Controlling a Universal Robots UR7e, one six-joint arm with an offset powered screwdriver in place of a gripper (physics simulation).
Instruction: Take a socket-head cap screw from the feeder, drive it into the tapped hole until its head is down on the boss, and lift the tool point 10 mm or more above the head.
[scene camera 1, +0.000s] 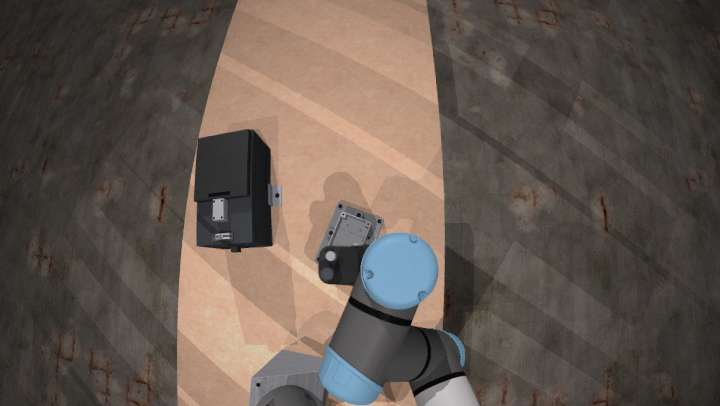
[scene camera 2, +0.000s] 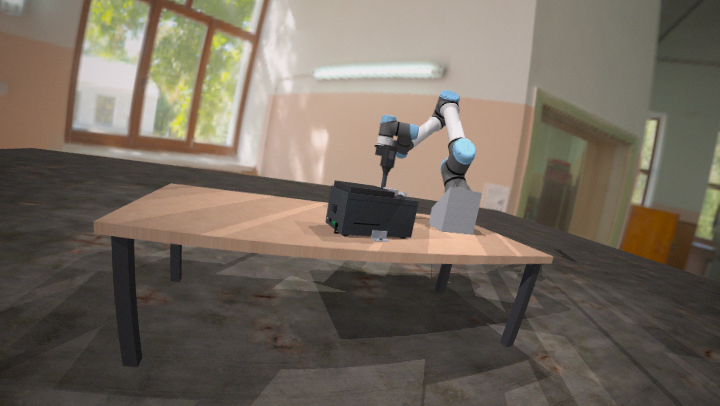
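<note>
The black screw feeder stands at the left of the table in the scene camera 1 view. The grey housing with bosses lies turned on the table right of it; its near end is covered by the tool. The dark screwdriver hangs upright over the housing's near end. In the scene camera 2 view its lower end passes behind the feeder, so its tip is hidden. The tapped hole and any screw at the tip cannot be made out. The tool has no fingers, so open or shut does not show.
The wooden table carries everything. The arm's grey base block stands at the near end. The blue-capped wrist is right of the tool in the scene camera 1 view. A small metal bracket sits at the feeder's side.
</note>
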